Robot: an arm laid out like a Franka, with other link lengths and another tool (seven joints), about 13 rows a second.
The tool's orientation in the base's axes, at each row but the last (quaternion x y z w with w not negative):
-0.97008 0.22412 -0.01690 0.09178
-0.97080 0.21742 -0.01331 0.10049
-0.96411 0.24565 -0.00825 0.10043
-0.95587 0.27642 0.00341 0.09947
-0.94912 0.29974 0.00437 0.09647
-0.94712 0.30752 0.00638 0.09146
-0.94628 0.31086 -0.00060 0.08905
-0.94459 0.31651 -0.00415 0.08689
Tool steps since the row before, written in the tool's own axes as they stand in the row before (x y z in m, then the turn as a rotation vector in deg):
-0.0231 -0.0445 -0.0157 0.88 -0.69 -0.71
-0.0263 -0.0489 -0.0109 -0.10 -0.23 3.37
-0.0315 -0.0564 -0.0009 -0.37 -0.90 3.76
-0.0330 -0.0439 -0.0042 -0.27 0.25 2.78
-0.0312 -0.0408 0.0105 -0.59 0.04 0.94
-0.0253 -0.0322 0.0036 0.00 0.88 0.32
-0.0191 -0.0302 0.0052 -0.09 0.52 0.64
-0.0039 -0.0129 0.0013 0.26 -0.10 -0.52
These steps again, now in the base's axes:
-0.0027 0.0467 0.0239 1.04 0.10 0.82
-0.0041 0.0524 0.0210 0.24 0.88 -3.25
-0.0011 0.0633 0.0131 0.34 1.66 -3.49
-0.0049 0.0529 0.0144 -0.23 0.47 -2.76
-0.0018 0.0524 -0.0009 -0.46 0.48 -0.89
-0.0016 0.0409 0.0036 -0.50 -0.64 -0.46
0.0026 0.0360 0.0010 -0.34 -0.25 -0.71
0.0047 0.0127 0.0011 0.23 -0.16 0.52

